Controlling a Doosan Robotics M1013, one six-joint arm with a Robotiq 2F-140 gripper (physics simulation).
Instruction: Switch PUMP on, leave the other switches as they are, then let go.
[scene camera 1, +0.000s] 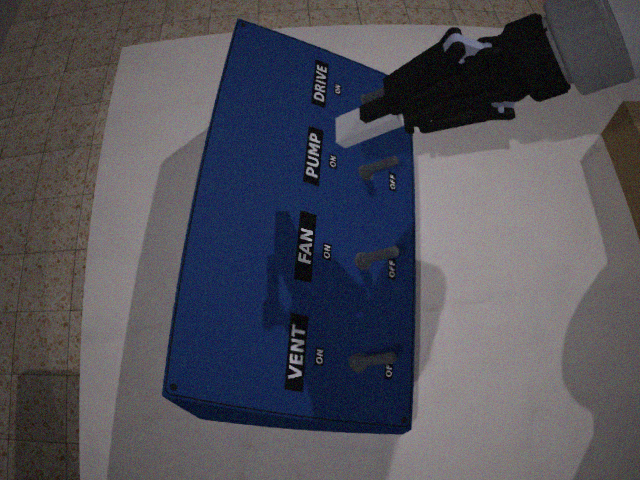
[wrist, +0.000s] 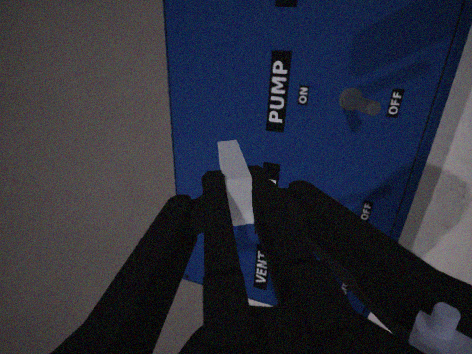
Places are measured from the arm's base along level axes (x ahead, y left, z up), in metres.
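Pixels of known places: gripper, between the fingertips: (scene camera 1: 340, 133) (wrist: 228, 158).
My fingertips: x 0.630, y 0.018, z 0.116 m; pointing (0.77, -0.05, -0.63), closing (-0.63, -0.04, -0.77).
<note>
For each thing: its top centre in the pictures, then the offset to it from my fingertips. "spot": a spot on its surface instead. Level surfaces: height alone.
- blue switch panel, a spot on its surface: (scene camera 1: 242, 155) spot: dx +0.106, dy -0.018, dz -0.063 m
- PUMP switch, centre of its top: (wrist: 352, 106) (scene camera 1: 382, 156) dx -0.056, dy -0.034, dz -0.094 m
- FAN lever, a spot on its surface: (scene camera 1: 377, 256) spot: dx -0.042, dy +0.088, dz -0.108 m
- VENT lever, a spot on its surface: (scene camera 1: 373, 360) spot: dx -0.031, dy +0.206, dz -0.107 m
- DRIVE lever, a spot on its surface: (scene camera 1: 371, 96) spot: dx -0.054, dy -0.151, dz -0.117 m
- white table top, height of its surface: dz -0.224 m
The blue switch panel (scene camera 1: 242, 155) (wrist: 210, 90) stands on the white table. The PUMP switch (scene camera 1: 378, 166) (wrist: 361, 102) is a grey lever that leans toward its OFF label. The FAN lever (scene camera 1: 377, 256) and the VENT lever (scene camera 1: 373, 360) also lean toward OFF. The DRIVE lever (scene camera 1: 371, 96) is partly hidden behind the gripper, so its position cannot be told. My gripper (scene camera 1: 356, 129) (wrist: 228, 158) is shut and empty, its pale fingertips together. In the scene view the tips show between the DRIVE and PUMP rows; in the wrist view they show apart from the PUMP lever, on the label side.
The white table top (scene camera 1: 491, 217) extends around the panel. A brown block-like object (scene camera 1: 628, 149) shows at the right edge of the scene view. The tiled floor (scene camera 1: 41, 206) lies beyond the table. Dark shadows fall across the panel near the FAN row.
</note>
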